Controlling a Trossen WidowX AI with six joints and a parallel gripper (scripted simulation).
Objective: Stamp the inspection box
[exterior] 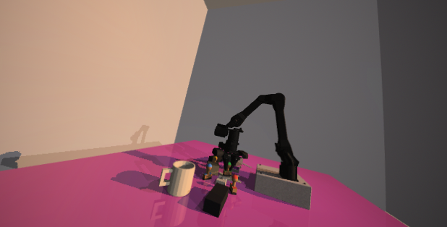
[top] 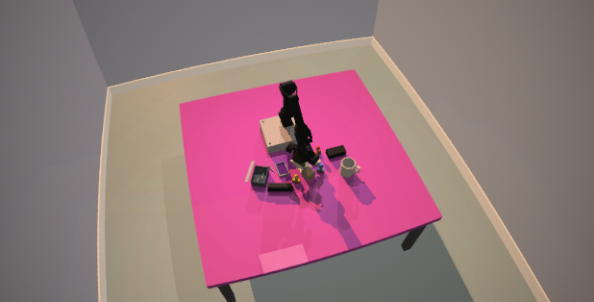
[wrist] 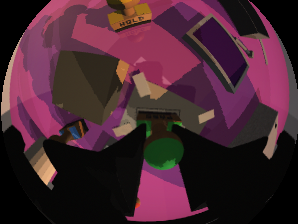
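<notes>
My gripper tip is now right at the green-knobbed stamp. From my gripper tip the other things lie so: blue-knobbed stamp 8 cm ahead, 8 cm to the left, 1 cm below; white card 1 cm behind, 3 cm below; tan block 8 cm ahead, 1 cm to the left, 1 cm below.
</notes>
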